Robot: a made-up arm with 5 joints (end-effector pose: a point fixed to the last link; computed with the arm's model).
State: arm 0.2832 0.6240 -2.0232 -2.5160 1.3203
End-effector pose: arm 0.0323 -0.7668 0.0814 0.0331 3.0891 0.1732
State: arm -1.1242 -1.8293 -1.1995 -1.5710 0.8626
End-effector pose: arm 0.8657 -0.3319 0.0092 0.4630 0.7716 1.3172
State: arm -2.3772 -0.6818 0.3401 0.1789 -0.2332
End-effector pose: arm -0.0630 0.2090 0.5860 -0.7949 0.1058 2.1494
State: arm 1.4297 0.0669 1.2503 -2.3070 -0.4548
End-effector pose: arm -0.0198 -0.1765 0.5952 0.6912 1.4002 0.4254
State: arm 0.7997 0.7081 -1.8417 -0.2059 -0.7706
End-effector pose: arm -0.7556 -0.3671 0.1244 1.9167 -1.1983 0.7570
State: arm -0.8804 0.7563 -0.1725 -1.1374 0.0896
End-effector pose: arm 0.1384 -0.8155 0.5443 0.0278 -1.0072 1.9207
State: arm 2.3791 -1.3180 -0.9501 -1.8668 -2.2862
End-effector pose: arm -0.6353 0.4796 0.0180 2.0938 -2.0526 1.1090
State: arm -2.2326 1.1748 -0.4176 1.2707 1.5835
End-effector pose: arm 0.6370 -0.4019 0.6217 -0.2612 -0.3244 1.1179
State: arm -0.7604 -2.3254 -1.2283 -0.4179 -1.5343
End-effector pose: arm 0.6438 -0.3812 -0.0568 1.2020 0.9901 -1.8939
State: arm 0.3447 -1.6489 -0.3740 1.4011 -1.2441
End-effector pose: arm 0.4313 -0.4004 -0.1200 -0.0453 0.5261 -2.2313
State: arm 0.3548 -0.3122 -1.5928 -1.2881 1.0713
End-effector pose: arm -0.4326 -0.7761 0.1436 0.2974 -1.0262 -0.0927
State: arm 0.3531 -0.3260 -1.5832 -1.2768 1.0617
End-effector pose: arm -0.4306 -0.7789 0.1510 0.3069 -0.9997 -0.0874
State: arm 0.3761 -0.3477 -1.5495 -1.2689 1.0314
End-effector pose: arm -0.4431 -0.7769 0.1676 0.3087 -0.9653 -0.0797
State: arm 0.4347 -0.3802 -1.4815 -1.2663 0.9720
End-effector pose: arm -0.4750 -0.7658 0.1971 0.3026 -0.9182 -0.0708
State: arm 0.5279 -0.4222 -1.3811 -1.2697 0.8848
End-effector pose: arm -0.5222 -0.7420 0.2375 0.2964 -0.8557 -0.0644
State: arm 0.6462 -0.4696 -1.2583 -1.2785 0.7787
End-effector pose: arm -0.5750 -0.7047 0.2834 0.2999 -0.7794 -0.0652
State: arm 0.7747 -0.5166 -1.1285 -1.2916 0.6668
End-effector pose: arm -0.6231 -0.6578 0.3273 0.3188 -0.6978 -0.0751
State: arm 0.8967 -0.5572 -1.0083 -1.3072 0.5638
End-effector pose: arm -0.6605 -0.6090 0.3630 0.3497 -0.6234 -0.0922
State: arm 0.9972 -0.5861 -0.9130 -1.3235 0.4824
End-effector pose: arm -0.6865 -0.5663 0.3877 0.3814 -0.5686 -0.1106
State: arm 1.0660 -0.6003 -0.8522 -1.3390 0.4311
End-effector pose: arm -0.7034 -0.5350 0.4017 0.4004 -0.5396 -0.1238
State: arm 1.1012 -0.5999 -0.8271 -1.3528 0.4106
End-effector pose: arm -0.7143 -0.5166 0.4071 0.3999 -0.5362 -0.1284
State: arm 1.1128 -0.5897 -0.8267 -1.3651 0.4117
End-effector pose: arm -0.7219 -0.5074 0.4071 0.3838 -0.5500 -0.1264
